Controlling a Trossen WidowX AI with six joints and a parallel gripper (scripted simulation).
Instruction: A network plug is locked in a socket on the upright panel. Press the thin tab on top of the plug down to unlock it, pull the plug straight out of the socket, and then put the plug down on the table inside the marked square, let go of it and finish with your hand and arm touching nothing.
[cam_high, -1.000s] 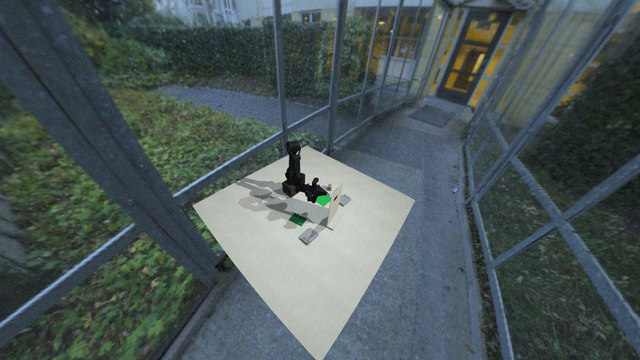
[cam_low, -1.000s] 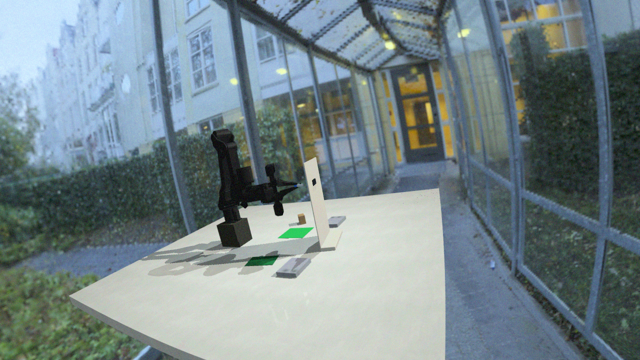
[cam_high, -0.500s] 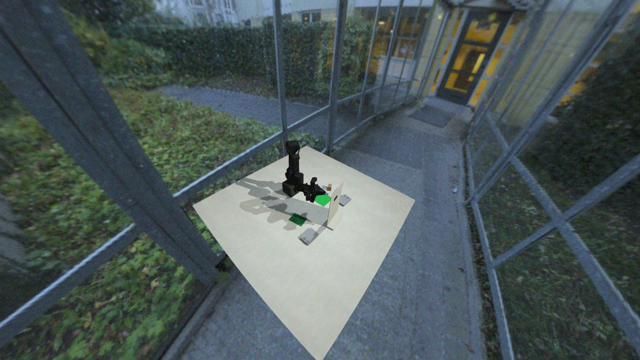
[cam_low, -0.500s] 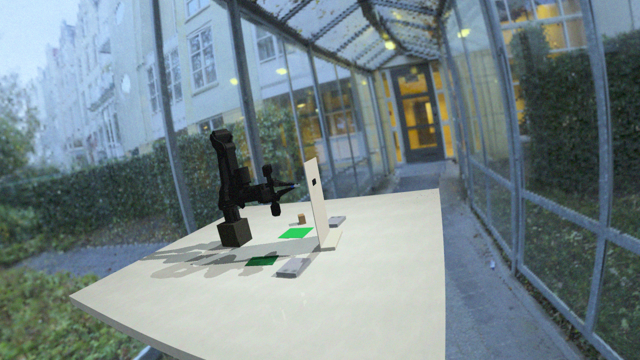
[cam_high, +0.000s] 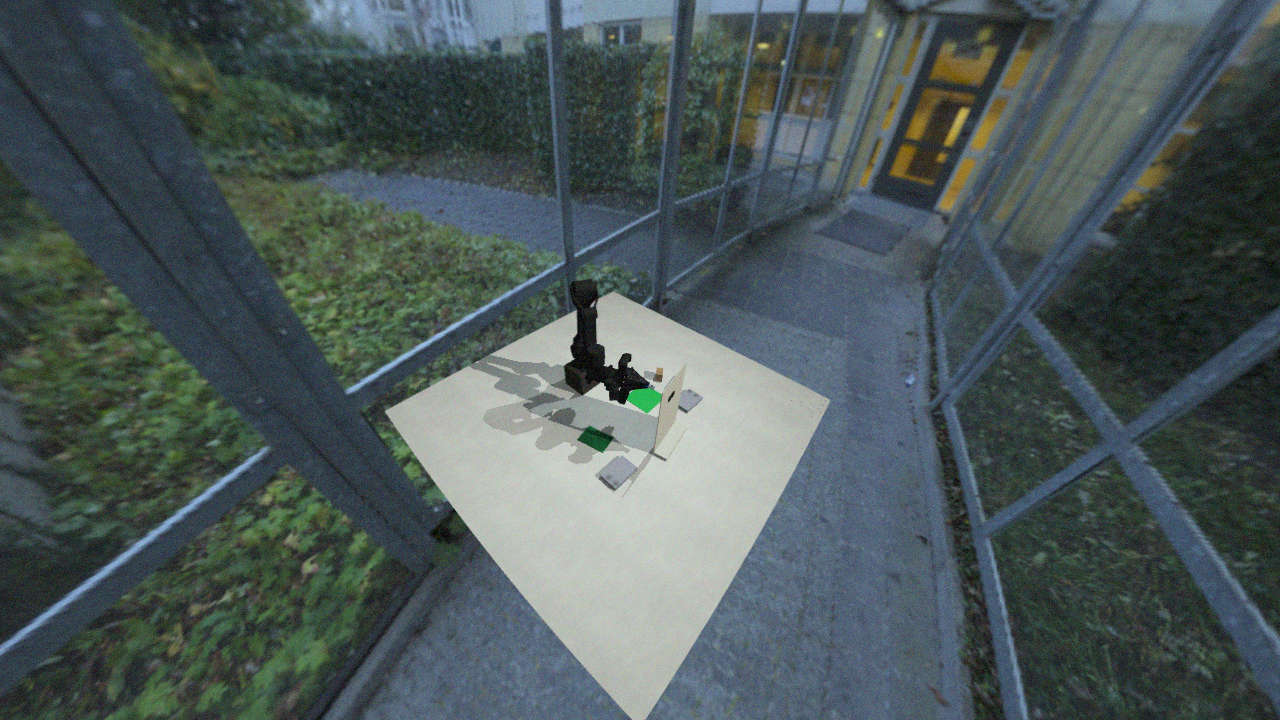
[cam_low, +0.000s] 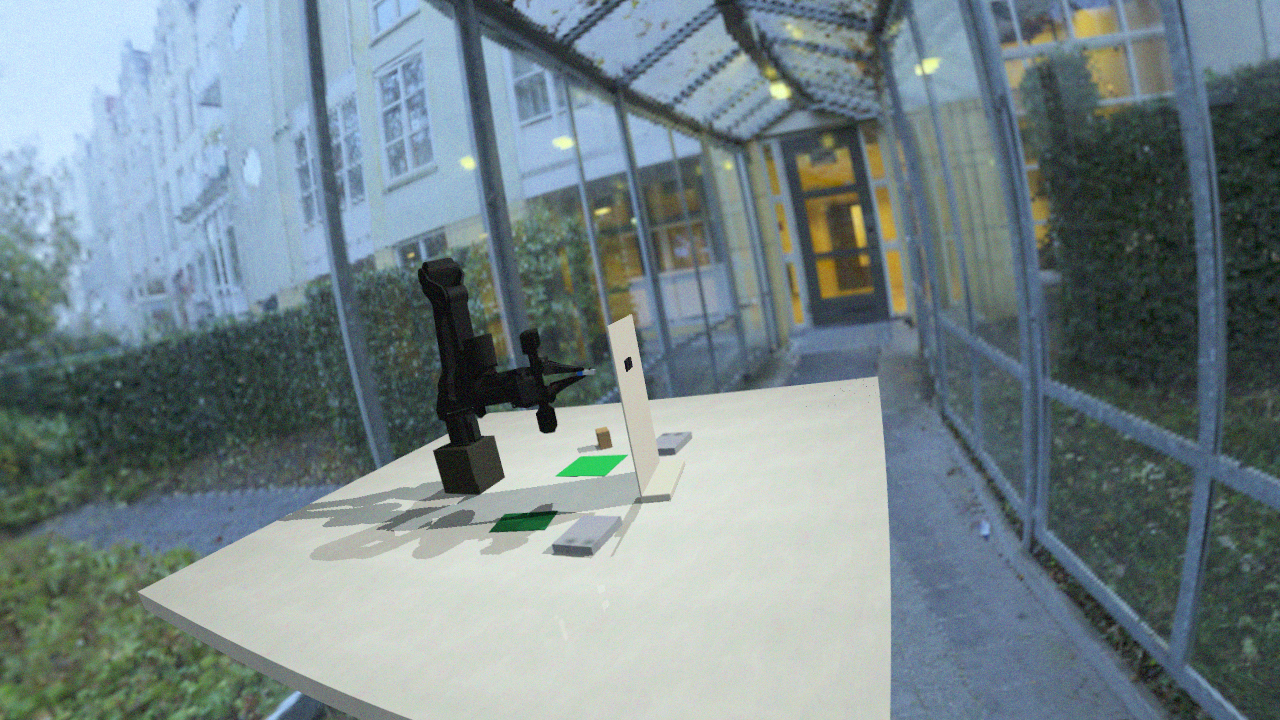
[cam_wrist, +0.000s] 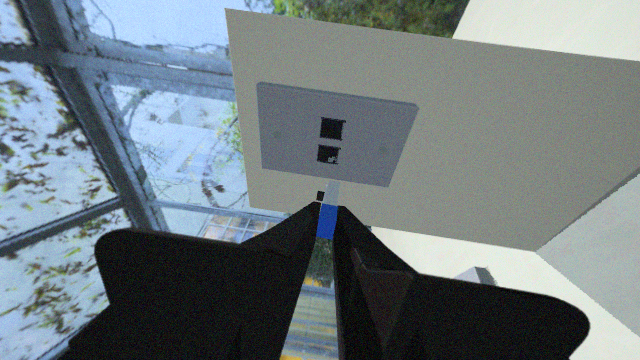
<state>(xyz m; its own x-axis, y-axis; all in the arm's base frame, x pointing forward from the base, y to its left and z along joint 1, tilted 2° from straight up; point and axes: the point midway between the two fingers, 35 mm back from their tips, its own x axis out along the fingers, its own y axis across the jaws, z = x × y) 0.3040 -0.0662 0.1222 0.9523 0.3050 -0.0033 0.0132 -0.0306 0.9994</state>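
My gripper tip is 230 mm above the bright green marked square, 130 mm to the right of it and 90 mm past it. The rest, counted from my gripper tip: dark green patch: 230 mm below, 140 mm to the right, 120 mm behind; then upright panel: 90 mm below, 90 mm ahead; then network plug: right at my gripper tip.
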